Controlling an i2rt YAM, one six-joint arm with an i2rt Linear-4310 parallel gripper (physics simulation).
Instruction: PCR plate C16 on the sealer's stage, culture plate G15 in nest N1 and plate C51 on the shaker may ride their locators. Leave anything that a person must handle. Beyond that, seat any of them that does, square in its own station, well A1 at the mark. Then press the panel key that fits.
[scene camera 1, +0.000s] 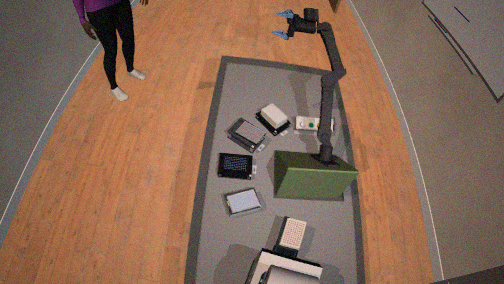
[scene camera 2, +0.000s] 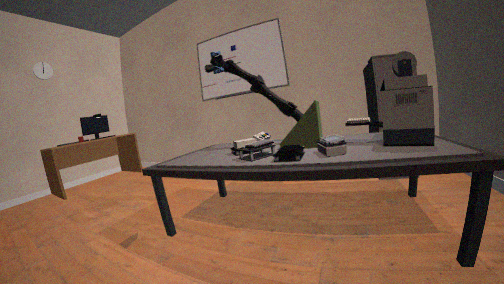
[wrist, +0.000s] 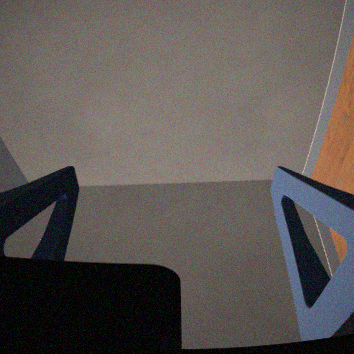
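Note:
A pale plate with reddish wells (scene camera 1: 292, 234) (scene camera 2: 358, 120) lies on the sealer's dark stage. A black plate (scene camera 1: 235, 165) sits in a black nest. A plate with a pinkish-grey top (scene camera 1: 250, 132) sits on a dark raised station. A white block-like plate or lid (scene camera 1: 273, 114) stands on a black base. A pale blue plate (scene camera 1: 243, 201) lies on a grey block (scene camera 2: 333, 148). Labels, well A1 marks and exact seating are too small to read. The key panel (scene camera 1: 311, 124) is partly hidden by the arm. My gripper (scene camera 1: 276, 24) (scene camera 2: 216, 62) (wrist: 174, 177) is open and empty, high and far from the plates.
The green wedge-shaped mount (scene camera 1: 317, 182) (scene camera 2: 306, 129) carries the arm beside the stations. The large sealer (scene camera 1: 292, 272) (scene camera 2: 407, 112) stands at one end of the table. A person (scene camera 1: 117, 37) stands on the floor beyond the table's long side. A wooden desk (scene camera 2: 90, 156) stands away from the table.

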